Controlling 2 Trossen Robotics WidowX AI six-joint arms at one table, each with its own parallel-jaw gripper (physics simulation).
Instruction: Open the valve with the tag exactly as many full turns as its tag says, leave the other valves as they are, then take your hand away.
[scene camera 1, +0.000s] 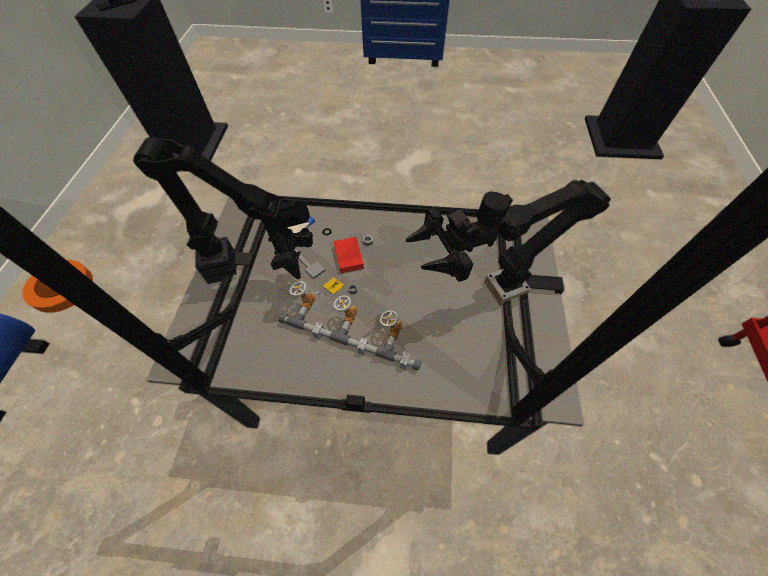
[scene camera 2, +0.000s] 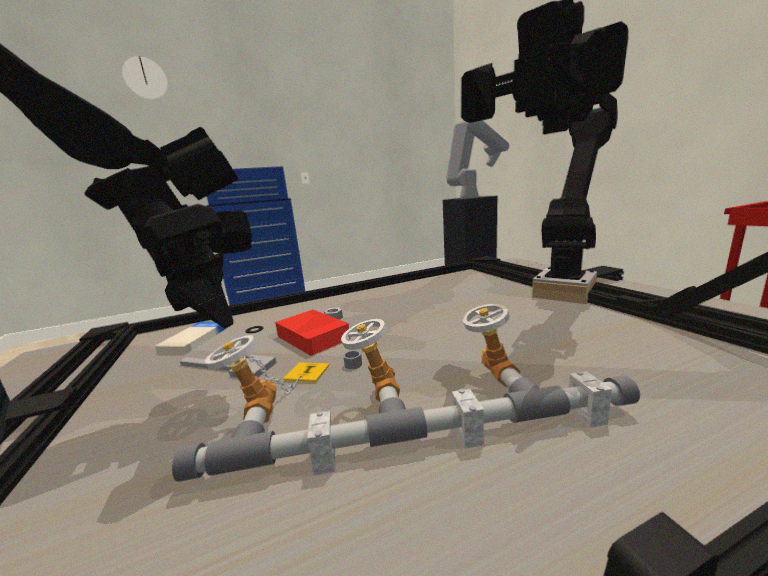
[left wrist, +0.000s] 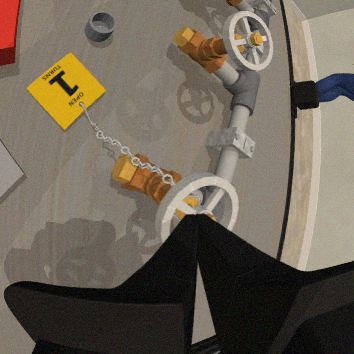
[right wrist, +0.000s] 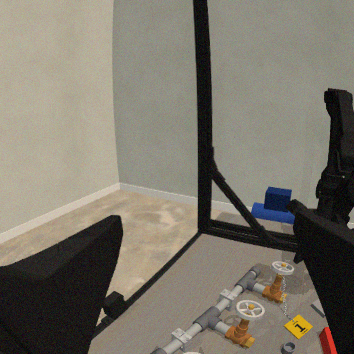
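Where they show: left gripper, fingertip midpoint: (scene camera 1: 299, 278) (scene camera 2: 229, 325) (left wrist: 194, 223) (right wrist: 294, 261); right gripper, fingertip midpoint: (scene camera 1: 413, 253) (scene camera 2: 508, 63) (right wrist: 211, 224); left arm's base, origin of the base link: (scene camera 1: 211, 251); right arm's base, origin of the base link: (scene camera 1: 508, 281) (scene camera 2: 565, 274).
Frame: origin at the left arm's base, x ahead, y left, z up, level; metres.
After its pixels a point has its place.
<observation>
The tagged valve (scene camera 1: 307, 300) @(x 0.264, y -0.228, z -0.053 m) (scene camera 2: 259, 393) @(x 0.261, y -0.231, z -0.057 m) (left wrist: 145, 177) @(x 0.269, y -0.210, z -0.061 m) (right wrist: 274, 292) @(x 0.272, y -0.221, z -0.061 m) is orange with a white handwheel, leftmost of three in the scene views. Its chained yellow tag (scene camera 1: 333, 285) @(x 0.352, y -0.168, z -0.094 m) (scene camera 2: 306, 372) @(x 0.349, y -0.173, z -0.094 m) (left wrist: 66, 91) @(x 0.349, y -0.168, z -0.094 m) (right wrist: 298, 326) @(x 0.354, y -0.169, z -0.094 m) reads "OPEN 1 TURNS". The middle valve (scene camera 1: 349, 314) @(x 0.379, y -0.312, z -0.050 m) (scene camera 2: 381, 375) @(x 0.372, y -0.312, z -0.057 m) (right wrist: 241, 332) @(x 0.387, y -0.302, z -0.053 m) and right valve (scene camera 1: 395, 329) @(x 0.499, y -0.396, z -0.050 m) (scene camera 2: 496, 359) @(x 0.487, y -0.393, z -0.058 m) have similar handwheels. My left gripper (scene camera 1: 299, 275) @(x 0.258, y -0.190, z 0.016 m) (scene camera 2: 229, 323) @(x 0.258, y -0.190, z 0.016 m) (left wrist: 194, 223) @(x 0.258, y -0.190, z 0.016 m) is shut and empty, its tips just above the tagged wheel in scene camera 2. It hides part of that wheel in the left wrist view. My right gripper (scene camera 1: 415, 253) @(x 0.545, y -0.370, z 0.267 m) (right wrist: 211, 224) @(x 0.545, y -0.370, z 0.267 m) is open and empty, away from the valves.
A grey pipe (scene camera 2: 350, 432) @(x 0.296, y -0.349, z -0.067 m) joins the valves. Behind them lie a red box (scene camera 1: 348, 254) @(x 0.425, y -0.076, z -0.068 m) (scene camera 2: 312, 330) @(x 0.408, y -0.100, z -0.068 m), a small grey coupling (scene camera 1: 352, 288) @(x 0.410, y -0.195, z -0.095 m) (scene camera 2: 352, 359) @(x 0.403, y -0.214, z -0.082 m) (left wrist: 100, 26) @(x 0.414, y -0.206, z -0.096 m) and a flat grey piece (scene camera 1: 313, 269) @(x 0.299, y -0.092, z -0.088 m). A cream block (scene camera 2: 186, 339) @(x 0.260, y 0.096, z -0.083 m) lies farther left. Black frame bars edge the table.
</observation>
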